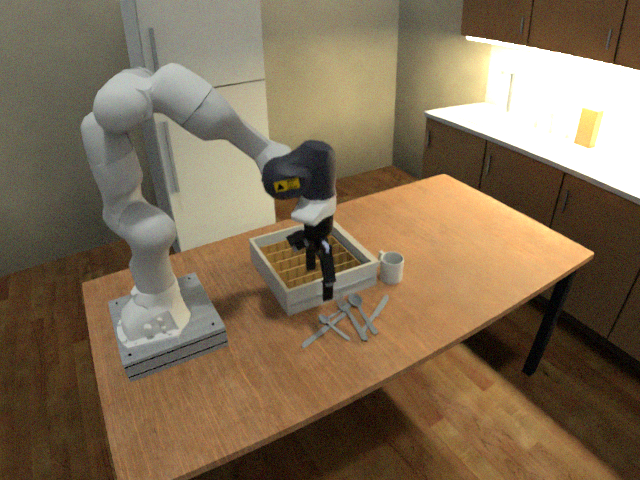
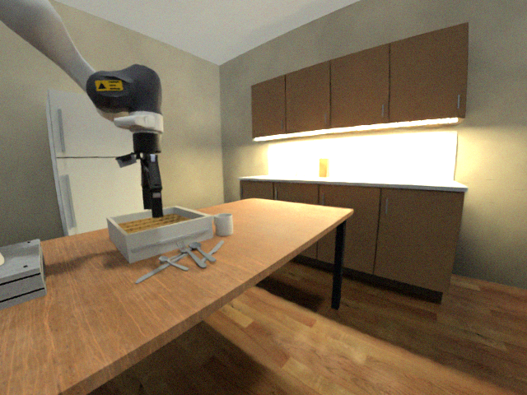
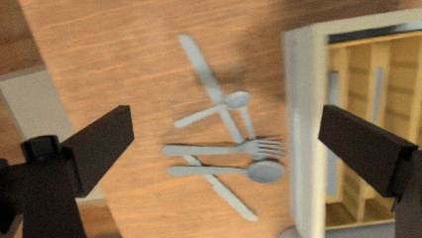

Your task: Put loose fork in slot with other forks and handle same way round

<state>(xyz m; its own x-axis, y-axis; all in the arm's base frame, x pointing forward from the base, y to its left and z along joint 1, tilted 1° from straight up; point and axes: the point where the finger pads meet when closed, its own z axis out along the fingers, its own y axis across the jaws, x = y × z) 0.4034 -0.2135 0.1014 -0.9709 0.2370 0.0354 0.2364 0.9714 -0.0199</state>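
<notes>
The spoon lies 170 mm below my hand and 30 mm ahead of it. Round my hand: white mug: 340 mm ahead, 150 mm below, 80 mm to the left; then cutlery tray: 270 mm to the left, 140 mm below, 120 mm ahead.
</notes>
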